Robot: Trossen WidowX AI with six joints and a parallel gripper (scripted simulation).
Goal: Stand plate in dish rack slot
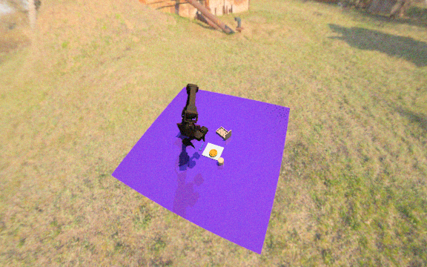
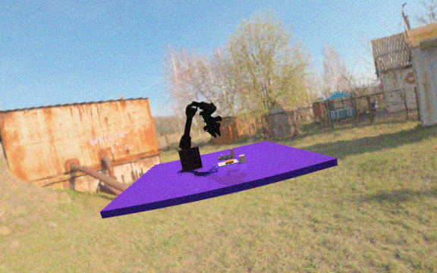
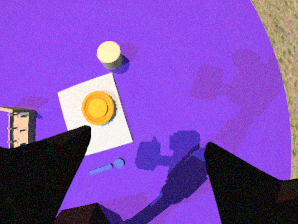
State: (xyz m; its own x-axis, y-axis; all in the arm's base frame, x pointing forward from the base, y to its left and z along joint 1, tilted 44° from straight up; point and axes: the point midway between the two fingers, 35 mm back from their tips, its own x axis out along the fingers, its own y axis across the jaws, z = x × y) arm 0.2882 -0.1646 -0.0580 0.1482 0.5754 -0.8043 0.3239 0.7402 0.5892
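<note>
Right now the plate is 40 mm ahead of my gripper tip, 80 mm to the left of it and 200 mm below it. Also, from my gripper tip: dish rack 20 mm ahead, 300 mm to the left, 200 mm below; then blue spoon 80 mm behind, 90 mm to the left, 220 mm below; then cup 140 mm ahead, 40 mm to the left, 200 mm below.
</note>
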